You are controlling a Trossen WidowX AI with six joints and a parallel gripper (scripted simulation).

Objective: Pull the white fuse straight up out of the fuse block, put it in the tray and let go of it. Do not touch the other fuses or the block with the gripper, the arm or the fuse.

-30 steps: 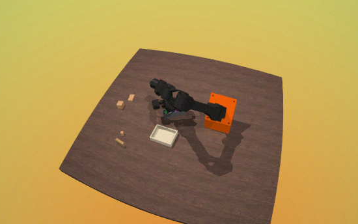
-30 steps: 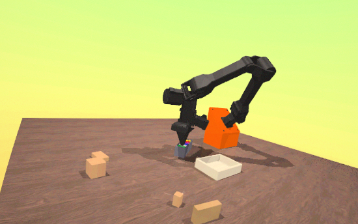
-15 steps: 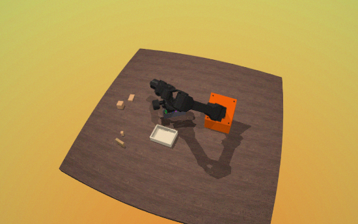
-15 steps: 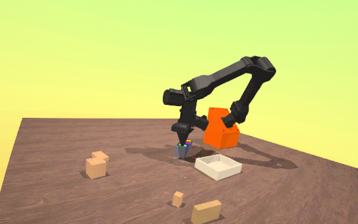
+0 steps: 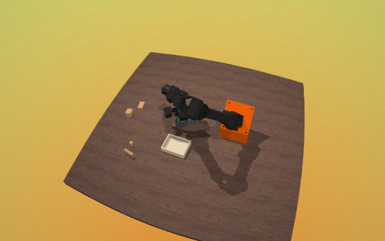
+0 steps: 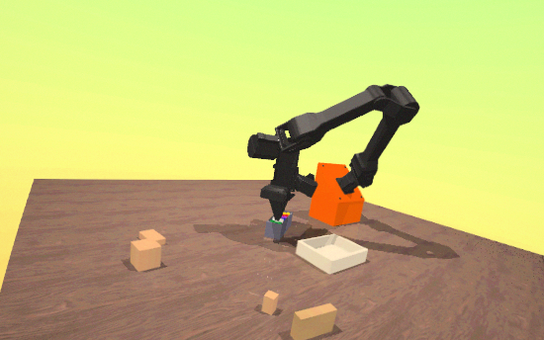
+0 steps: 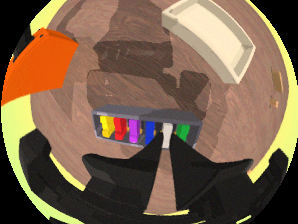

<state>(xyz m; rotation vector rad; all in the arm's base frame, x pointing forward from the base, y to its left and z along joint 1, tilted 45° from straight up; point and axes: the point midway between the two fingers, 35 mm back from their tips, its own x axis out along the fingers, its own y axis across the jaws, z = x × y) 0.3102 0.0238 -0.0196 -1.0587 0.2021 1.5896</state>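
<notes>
Right now the white tray is 17 cm to the left of my gripper tip, 3 cm below it and 2 cm behind it. Also, from my gripper tip: white fuse (1 cm below).
</notes>
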